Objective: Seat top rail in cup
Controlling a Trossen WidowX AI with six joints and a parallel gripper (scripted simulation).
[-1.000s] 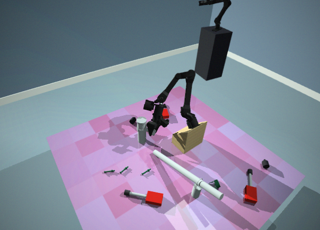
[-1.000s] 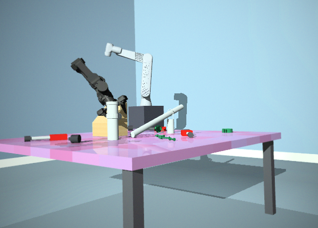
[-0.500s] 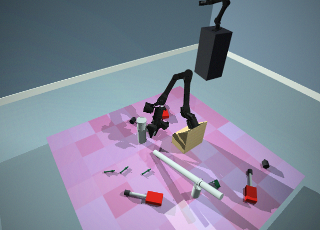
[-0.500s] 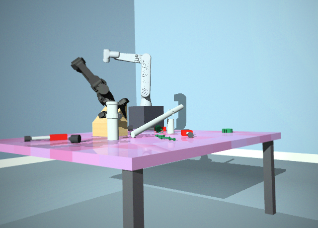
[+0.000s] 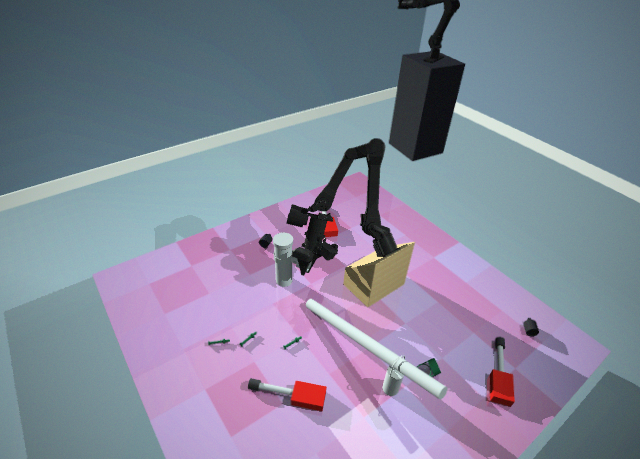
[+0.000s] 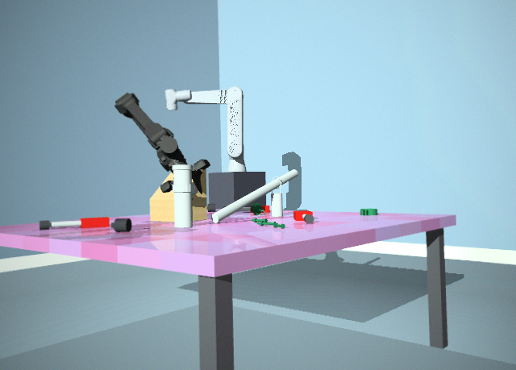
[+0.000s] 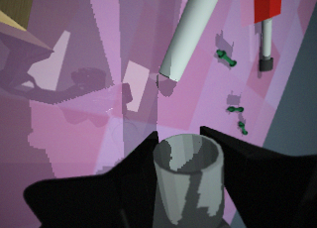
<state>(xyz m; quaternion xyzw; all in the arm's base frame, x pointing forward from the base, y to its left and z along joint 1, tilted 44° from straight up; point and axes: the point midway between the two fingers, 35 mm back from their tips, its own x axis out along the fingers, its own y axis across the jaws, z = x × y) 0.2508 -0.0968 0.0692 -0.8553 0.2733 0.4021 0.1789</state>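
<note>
Right now my gripper tip is 3 cm to the left of the rail-end cup and 3 cm below it. The rest, counted from my gripper tip: loop cap 44 cm to the left, 6 cm behind, 1 cm above; then green brace band 45 cm to the left, 18 cm behind, 8 cm below.
</note>
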